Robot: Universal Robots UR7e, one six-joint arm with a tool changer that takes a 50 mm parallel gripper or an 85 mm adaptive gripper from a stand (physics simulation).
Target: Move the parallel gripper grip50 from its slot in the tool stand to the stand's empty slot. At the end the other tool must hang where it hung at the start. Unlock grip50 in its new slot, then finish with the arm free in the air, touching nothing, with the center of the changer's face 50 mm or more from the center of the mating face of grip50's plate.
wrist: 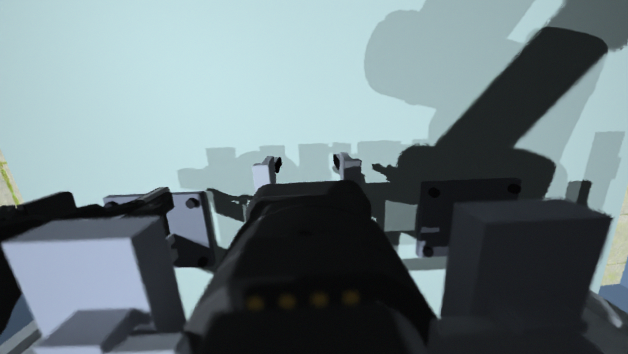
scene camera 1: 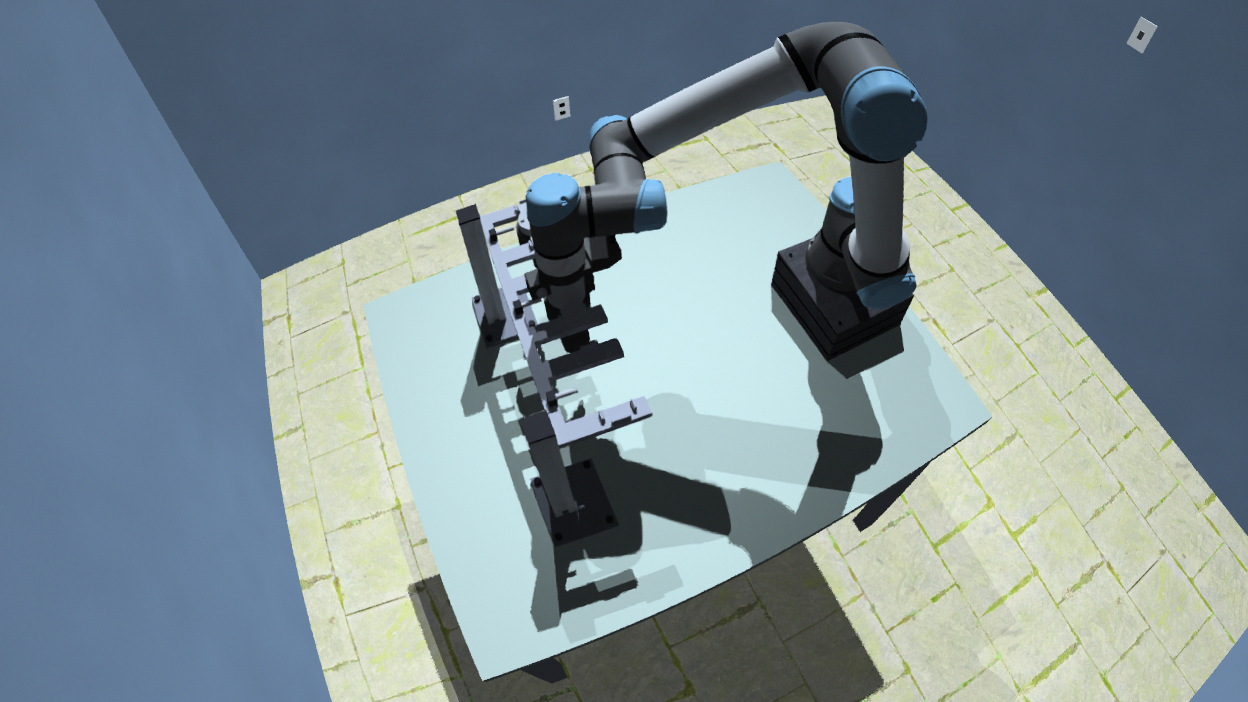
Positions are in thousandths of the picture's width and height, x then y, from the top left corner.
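In scene camera 1 I see a parallel gripper grip50 (scene camera 1: 462,442). The wrist view shows me the parallel gripper grip50 (wrist: 485,691) as well, and there I also see a tool stand (wrist: 845,747).
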